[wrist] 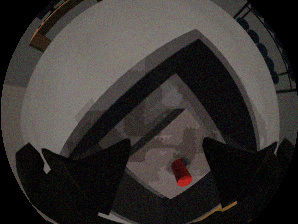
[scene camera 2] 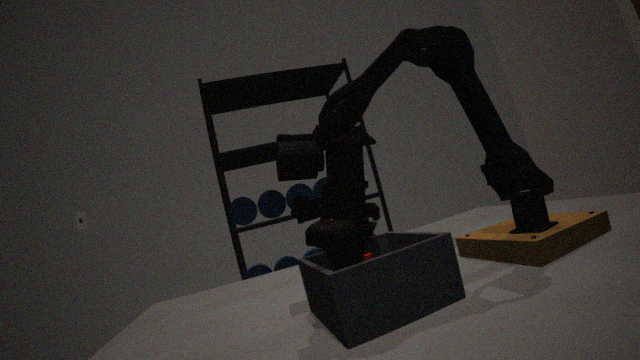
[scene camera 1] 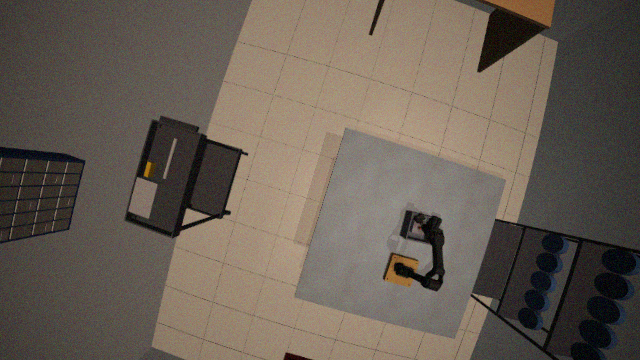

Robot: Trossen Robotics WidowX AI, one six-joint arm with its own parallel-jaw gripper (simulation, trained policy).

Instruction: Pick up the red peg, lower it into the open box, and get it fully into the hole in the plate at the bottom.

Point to a dark box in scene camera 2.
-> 412,274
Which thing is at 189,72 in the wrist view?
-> A dark box.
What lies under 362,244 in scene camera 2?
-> My gripper.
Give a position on a plate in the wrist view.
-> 178,136
